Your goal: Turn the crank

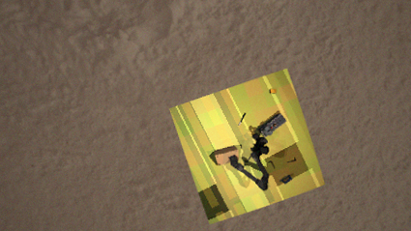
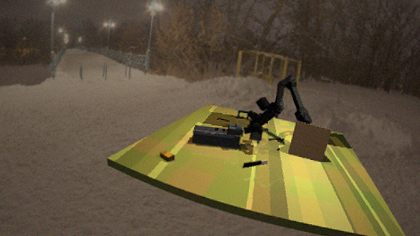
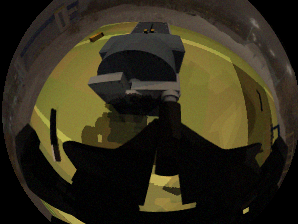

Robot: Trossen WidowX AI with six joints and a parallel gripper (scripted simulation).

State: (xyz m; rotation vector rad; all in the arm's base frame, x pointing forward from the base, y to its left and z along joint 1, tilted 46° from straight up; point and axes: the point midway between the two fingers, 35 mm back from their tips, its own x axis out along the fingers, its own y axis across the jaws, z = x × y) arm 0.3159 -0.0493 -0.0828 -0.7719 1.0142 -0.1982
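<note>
My gripper tip is 12 cm short of the red pointer, 5 cm to the right of it and 1 cm below it. Round my gripper tip: black stick (10 cm behind, 23 cm to the left, 6 cm below); crank handle (2 cm behind, 2 cm above); grey block (7 cm behind, 11 cm to the right, 3 cm below).
</note>
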